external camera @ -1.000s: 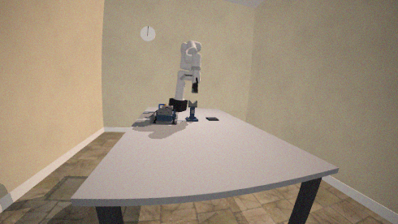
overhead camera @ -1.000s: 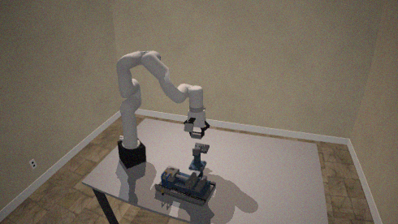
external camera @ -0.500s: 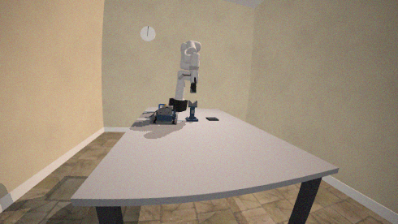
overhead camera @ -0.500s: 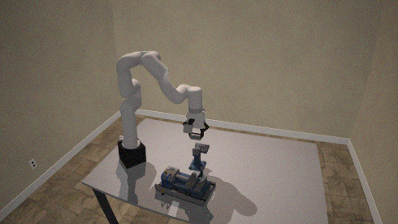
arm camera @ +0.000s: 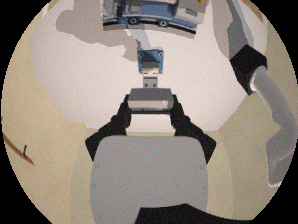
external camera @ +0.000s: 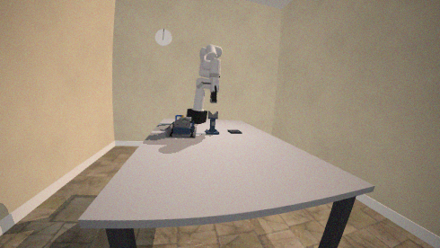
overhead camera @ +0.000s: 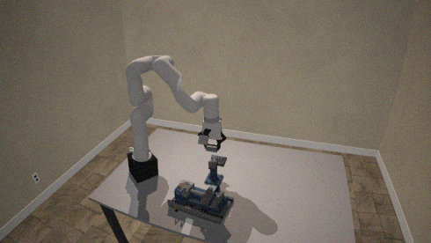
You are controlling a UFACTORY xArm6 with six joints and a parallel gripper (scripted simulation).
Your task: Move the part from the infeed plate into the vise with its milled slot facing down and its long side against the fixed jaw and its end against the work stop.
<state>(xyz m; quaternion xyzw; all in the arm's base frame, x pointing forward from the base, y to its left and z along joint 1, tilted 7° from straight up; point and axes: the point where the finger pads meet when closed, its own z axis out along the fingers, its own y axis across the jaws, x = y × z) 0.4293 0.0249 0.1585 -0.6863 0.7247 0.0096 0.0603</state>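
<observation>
The part lies right at my hand. Also, from my hand: vise 210 mm to the right, 210 mm below, 10 mm behind; dark infeed plate 240 mm below, 190 mm to the left, 20 mm behind.
</observation>
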